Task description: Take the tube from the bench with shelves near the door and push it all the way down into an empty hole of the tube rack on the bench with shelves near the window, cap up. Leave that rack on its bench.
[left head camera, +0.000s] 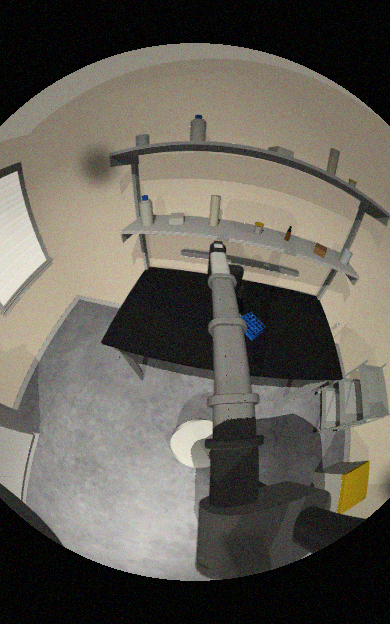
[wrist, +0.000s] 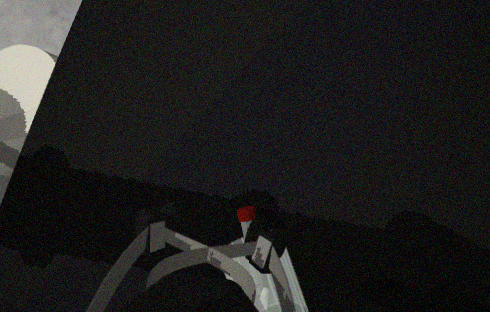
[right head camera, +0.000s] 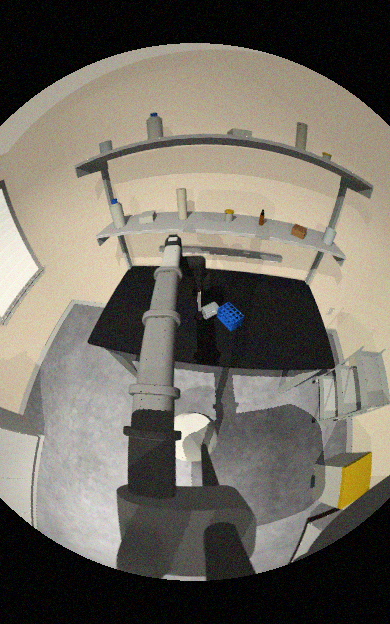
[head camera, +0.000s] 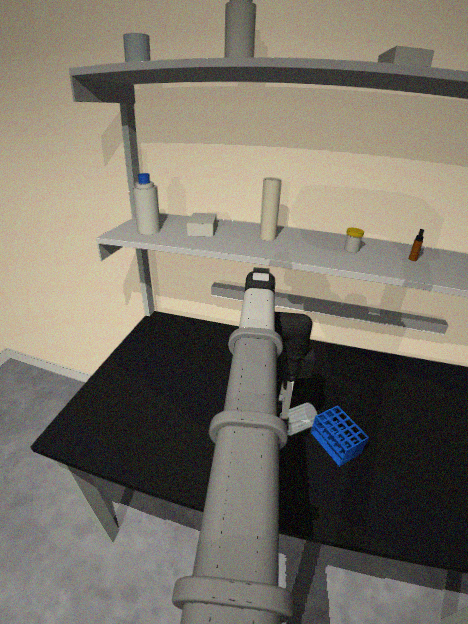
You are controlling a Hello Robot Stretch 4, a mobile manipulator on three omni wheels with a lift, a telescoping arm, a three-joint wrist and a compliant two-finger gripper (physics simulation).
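The tube lies on its side on the black bench. In the wrist view its red cap shows just past my right fingertip, and its clear body runs under that finger. In the head views the clear body lies right against the left side of the blue tube rack. The rack stands on the bench, all its holes empty. My gripper hangs low over the bench. Its fingertips are apart with nothing between them.
The lower shelf behind the bench carries a blue-capped bottle, a grey block, a tall cylinder, a yellow-lidded jar and a brown dropper bottle. A grey rail runs along the wall. A yellow box stands at the right.
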